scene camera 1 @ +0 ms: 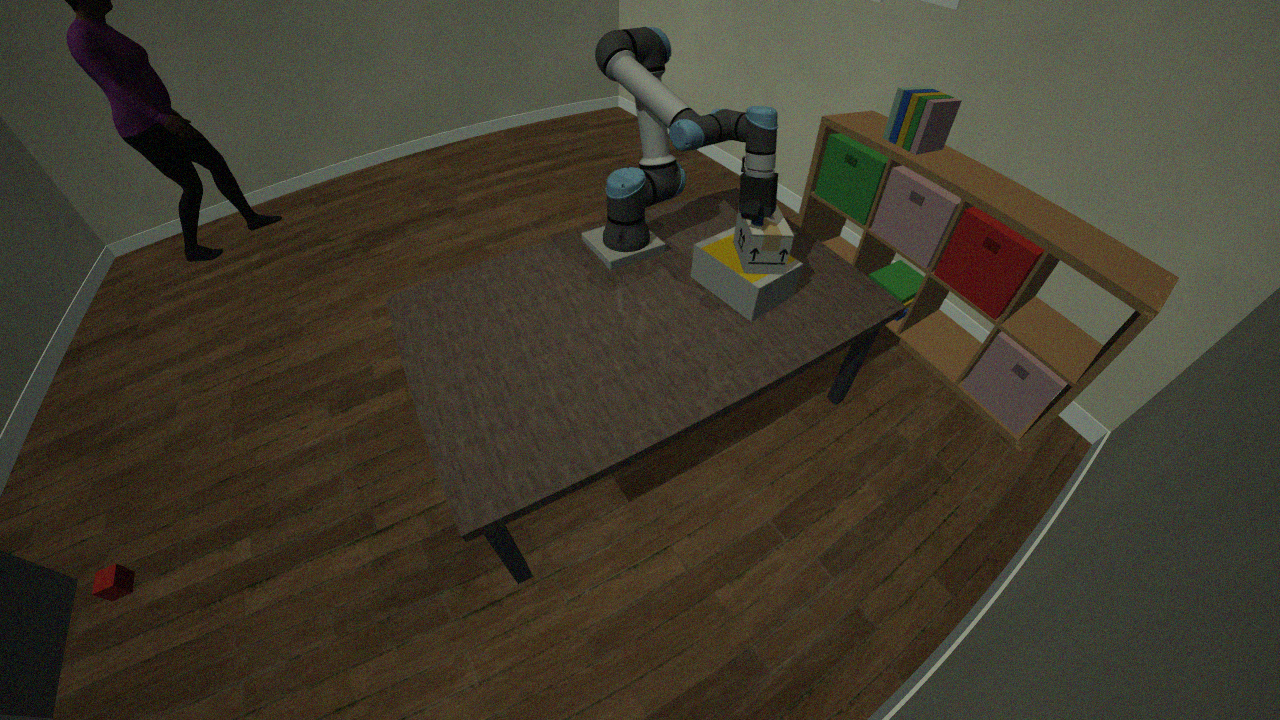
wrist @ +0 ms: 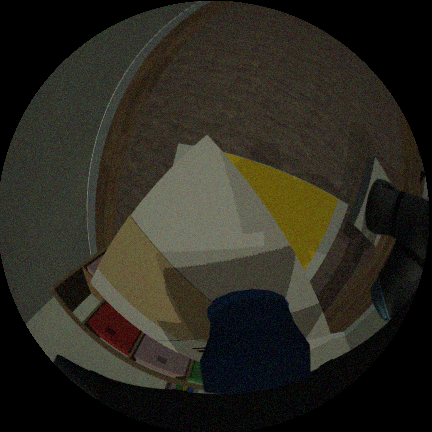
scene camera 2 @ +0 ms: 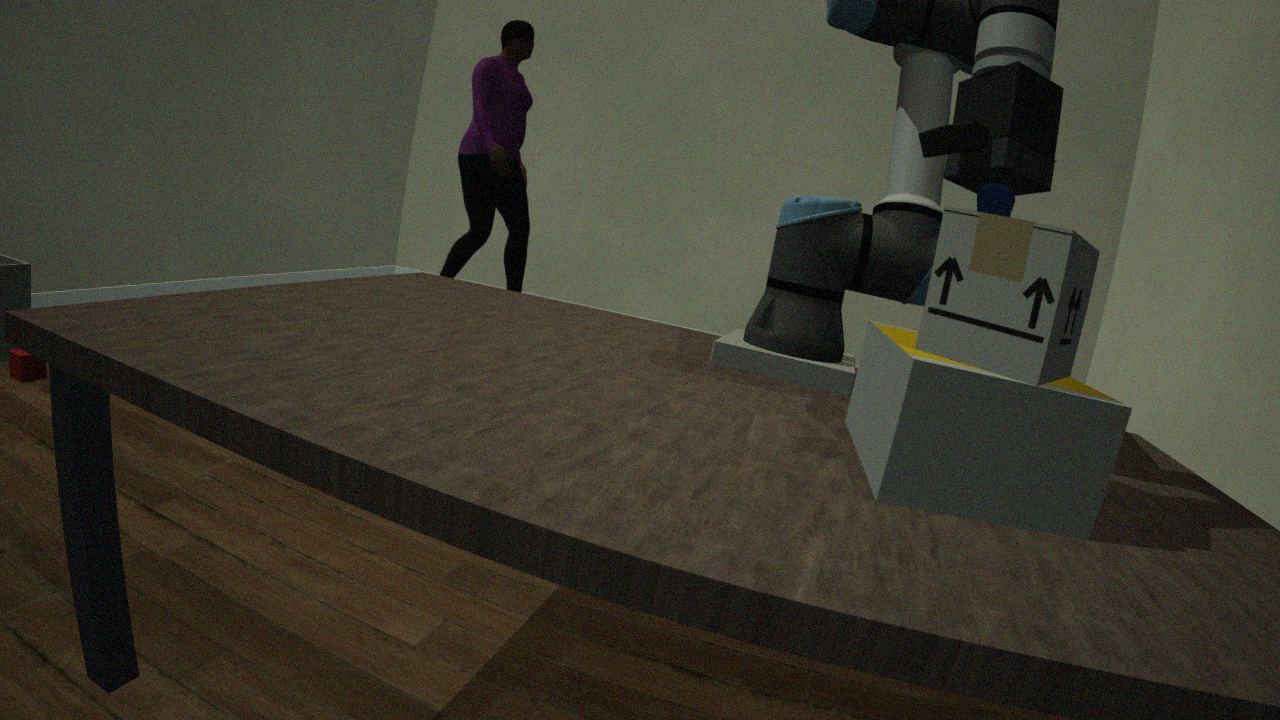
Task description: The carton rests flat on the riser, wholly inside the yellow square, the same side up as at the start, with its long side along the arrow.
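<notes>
The white carton (scene camera 1: 765, 250) (scene camera 2: 989, 295) (wrist: 185, 215) is upright, its printed arrows pointing up and tan tape on top. It is on or very slightly above the riser (scene camera 1: 723, 279) (scene camera 2: 1002, 447) (wrist: 326, 245); contact is unclear. It looks turned relative to the riser, and one lower corner reaches the riser's edge in both scene views. Parts of the yellow square (scene camera 1: 726, 254) (scene camera 2: 1084, 386) (wrist: 300, 205) show beside it. The arrow on the square is hidden. My suction gripper (scene camera 1: 758, 218) (scene camera 2: 995, 198) (wrist: 257, 340) is on the carton's top, shut on it.
The riser stands on the table (scene camera 1: 572, 358) (scene camera 2: 537, 429) beside the arm's base plate (scene camera 1: 623, 255) (scene camera 2: 778, 362). A shelf unit (scene camera 1: 1074, 237) with coloured bins stands behind the table's far side. A person (scene camera 1: 134, 98) (scene camera 2: 496, 116) is across the room. A red cube (scene camera 1: 113, 582) (scene camera 2: 26, 365) lies on the floor.
</notes>
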